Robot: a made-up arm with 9 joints. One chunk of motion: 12 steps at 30 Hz.
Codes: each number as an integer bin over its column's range. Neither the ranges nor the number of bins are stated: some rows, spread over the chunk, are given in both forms.
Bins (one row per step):
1: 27 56 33 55 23 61 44 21 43
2: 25 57 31 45 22 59 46 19 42
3: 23 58 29 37 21 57 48 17 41
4: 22 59 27 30 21 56 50 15 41
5: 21 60 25 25 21 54 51 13 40
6: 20 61 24 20 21 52 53 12 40
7: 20 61 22 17 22 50 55 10 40
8: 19 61 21 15 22 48 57 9 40
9: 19 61 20 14 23 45 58 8 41
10: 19 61 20 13 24 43 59 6 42
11: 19 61 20 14 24 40 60 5 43
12: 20 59 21 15 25 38 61 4 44
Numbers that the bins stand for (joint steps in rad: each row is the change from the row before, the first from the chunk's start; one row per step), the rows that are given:
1: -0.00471 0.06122 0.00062 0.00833 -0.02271 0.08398 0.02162 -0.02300 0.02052
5: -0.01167 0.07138 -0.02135 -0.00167 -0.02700 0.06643 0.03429 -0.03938 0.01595
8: -0.01398 0.07392 -0.03233 -0.00500 -0.02486 0.05138 0.04514 -0.04757 0.01595
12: -0.01283 0.06884 -0.03233 -0.00500 -0.01843 0.02630 0.05238 -0.05781 0.02205
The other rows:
2: -0.00703 0.06376 -0.00487 0.00500 -0.02486 0.07897 0.02524 -0.02710 0.01900
3: -0.00935 0.06630 -0.01037 0.00233 -0.02700 0.07395 0.02886 -0.03119 0.01748
4: -0.01051 0.06884 -0.01586 0.00000 -0.02700 0.07144 0.03248 -0.03529 0.01748
6: -0.01283 0.07392 -0.02410 -0.00333 -0.02700 0.06141 0.03790 -0.04143 0.01595
7: -0.01283 0.07392 -0.02959 -0.00433 -0.02486 0.05640 0.04152 -0.04552 0.01595
9: -0.01398 0.07392 -0.03508 -0.00533 -0.02271 0.04386 0.04695 -0.04962 0.01748
10: -0.01398 0.07392 -0.03508 -0.00567 -0.02057 0.03884 0.04876 -0.05371 0.01900
11: -0.01398 0.07392 -0.03508 -0.00533 -0.02057 0.03132 0.05057 -0.05576 0.02052

